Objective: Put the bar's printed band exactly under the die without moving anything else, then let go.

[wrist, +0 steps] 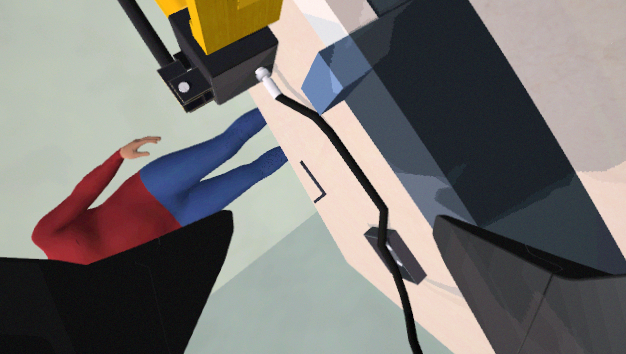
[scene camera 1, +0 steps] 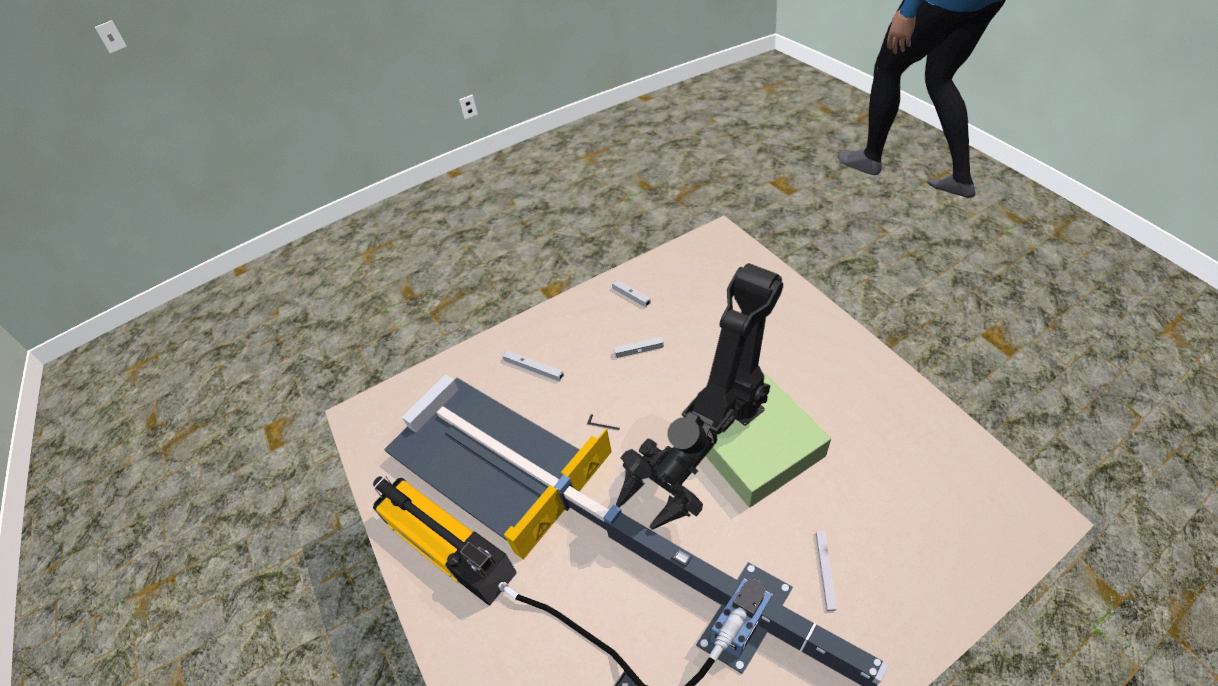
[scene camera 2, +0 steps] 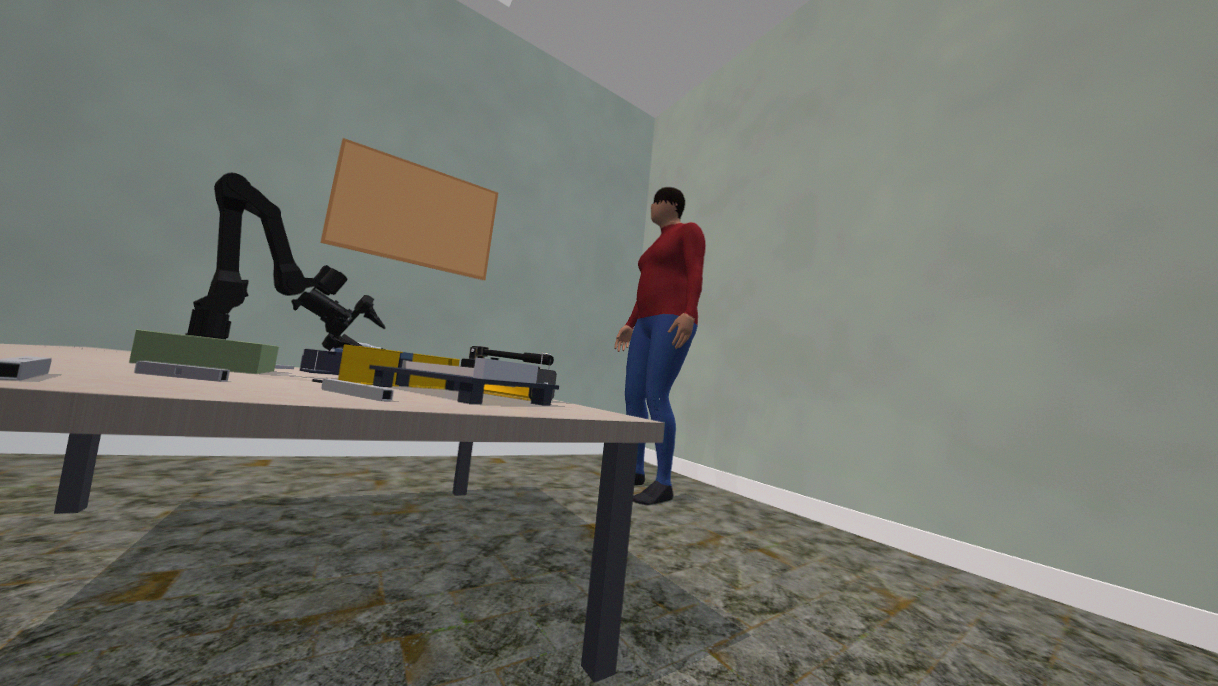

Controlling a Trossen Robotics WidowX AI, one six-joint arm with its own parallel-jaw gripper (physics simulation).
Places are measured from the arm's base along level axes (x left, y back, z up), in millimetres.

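Pixels of known places: gripper, between the fingertips: (wrist: pixel 334 222) (scene camera 1: pixel 634 517) (scene camera 2: pixel 375 339); arm's base, origin of its link: (scene camera 1: pixel 744 409) (scene camera 2: pixel 206 337).
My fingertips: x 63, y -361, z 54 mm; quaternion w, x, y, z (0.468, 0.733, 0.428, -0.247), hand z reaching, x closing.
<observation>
For each thing: its top centre in the pictures, then the offset to it from my fingertips. "pt": a spot on its surface instead. Level surfaces: height alone.
- dark bar, a spot on its surface: (wrist: pixel 480 100) pt dz -93, dx -7, dy +12 mm
- blue block, a spot on its surface: (wrist: pixel 327 80) (scene camera 1: pixel 615 509) pt dz -33, dx -52, dy -8 mm
- thin white band, a spot on its surface: (scene camera 1: pixel 808 637) pt dz -49, dx +367, dy +91 mm
- die head, a spot on its surface: (scene camera 1: pixel 751 596) pt dz -6, dx +254, dy +57 mm
- dark tray, height of its surface: dz -76 mm
- yellow pump, a spot on its surface: (scene camera 1: pixel 417 528) pt dz -42, dx -284, dy -347 mm
- hex key, centre of its top: (scene camera 1: pixel 604 421) dz -120, dx -290, dy +133 mm
The dark bar (scene camera 1: pixel 647 536) (wrist: pixel 480 100) lies along the table, with a blue block (scene camera 1: pixel 611 515) (wrist: pixel 327 80) at its upper-left end. A thin white band (scene camera 1: pixel 808 637) crosses it near its far end, on the lower-right side of the die head (scene camera 1: pixel 751 596). That head is blue with a dark round cap, and the bar passes beneath it. My gripper (scene camera 1: pixel 637 515) (scene camera 2: pixel 371 336) (wrist: pixel 334 222) is open and empty, near the bar's blue end. In the wrist view the right finger overlaps the bar's side; whether it touches is unclear. The band and die do not show there.
A white strip (scene camera 1: pixel 511 454) runs from the blue block through a yellow stand (scene camera 1: pixel 535 521) over a dark tray (scene camera 1: pixel 485 485). A yellow pump (scene camera 1: pixel 417 528) stands beside it; its black hose (scene camera 1: pixel 579 632) (wrist: pixel 350 155) reaches the die head. Loose grey pieces (scene camera 1: pixel 532 366) (scene camera 1: pixel 825 570) and a hex key (scene camera 1: pixel 605 424) lie nearby.
</observation>
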